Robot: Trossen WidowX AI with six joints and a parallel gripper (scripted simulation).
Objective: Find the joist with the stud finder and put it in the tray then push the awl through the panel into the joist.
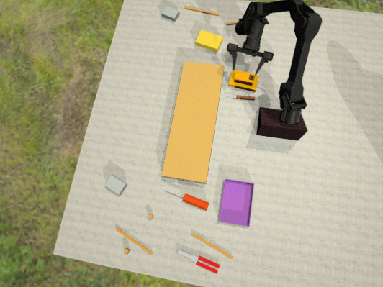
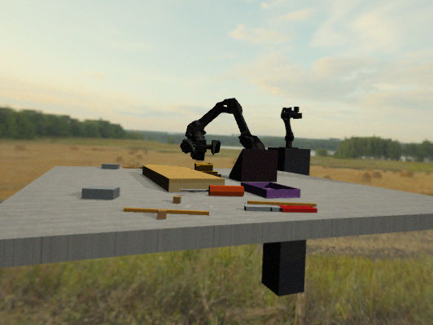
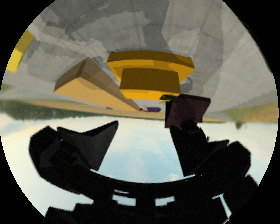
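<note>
The yellow stud finder lies 60 mm below my gripper tip, 20 mm behind it and 10 mm to the right of it. The rest, counted from my gripper tip: yellow block: 200 mm to the right, 170 mm ahead, 90 mm below; then purple tray: 520 mm to the left, 90 mm below, 30 mm behind; then awl: 100 mm below, 70 mm to the left, 10 mm ahead.
</note>
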